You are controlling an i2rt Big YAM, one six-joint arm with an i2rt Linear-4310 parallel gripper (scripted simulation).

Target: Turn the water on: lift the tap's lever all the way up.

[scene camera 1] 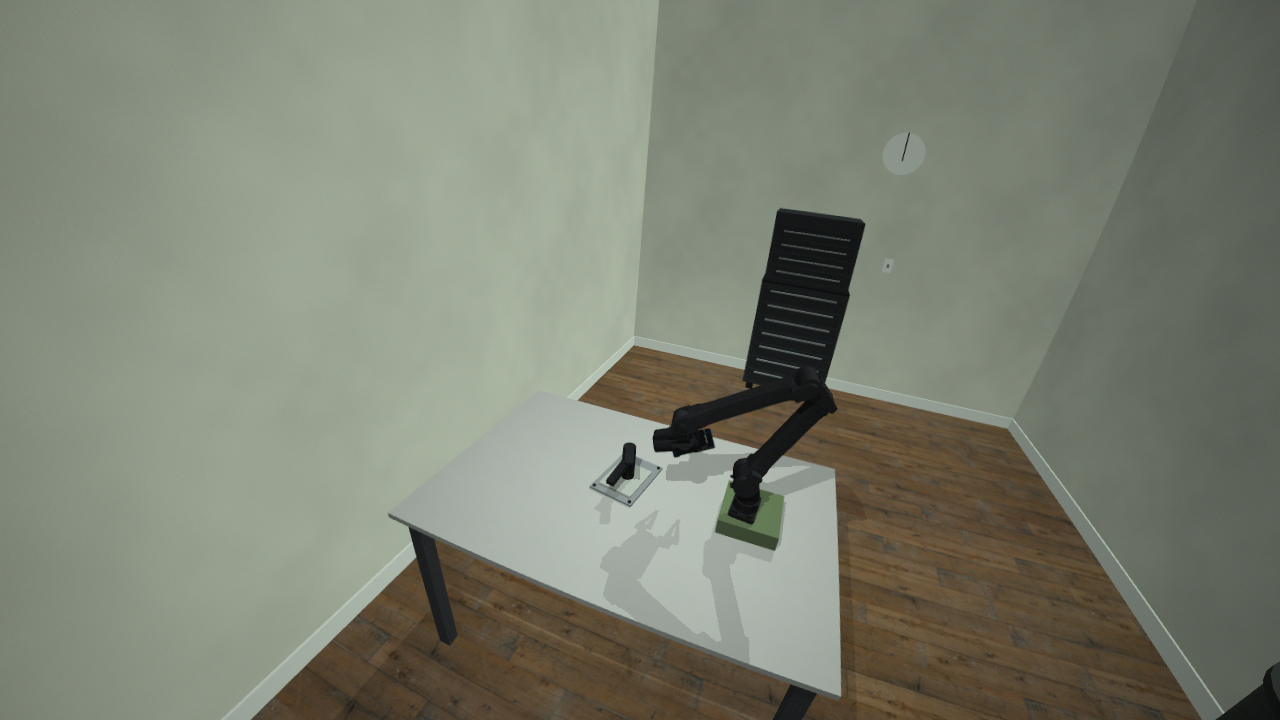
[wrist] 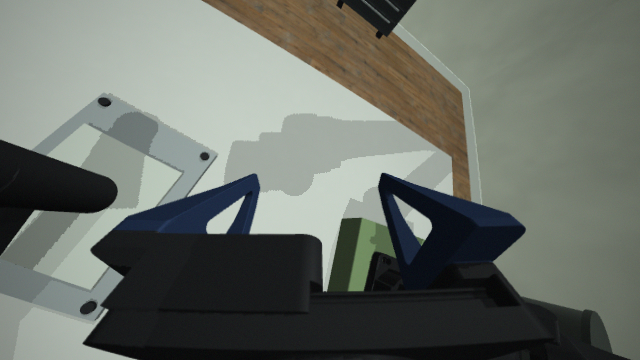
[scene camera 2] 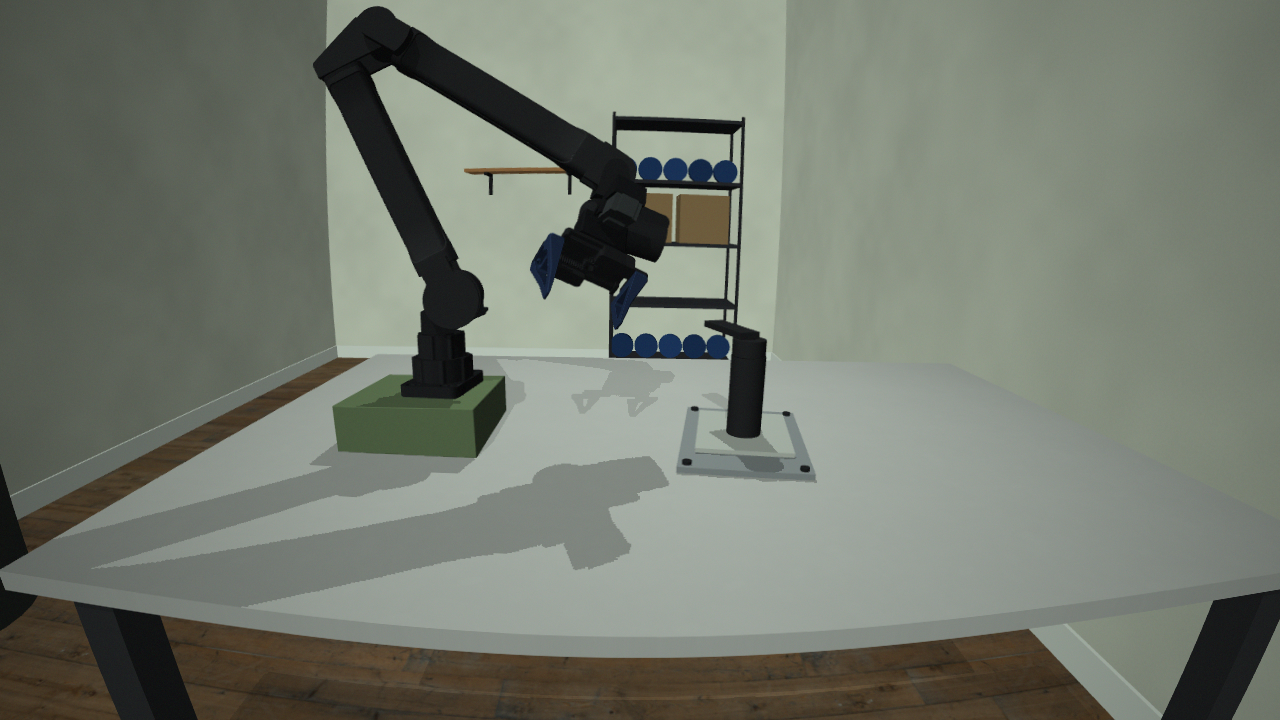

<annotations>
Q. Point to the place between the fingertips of the gripper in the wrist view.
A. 319,180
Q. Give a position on a tap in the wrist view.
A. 78,207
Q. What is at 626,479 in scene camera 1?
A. A tap.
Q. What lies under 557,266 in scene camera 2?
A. The gripper.
</annotations>
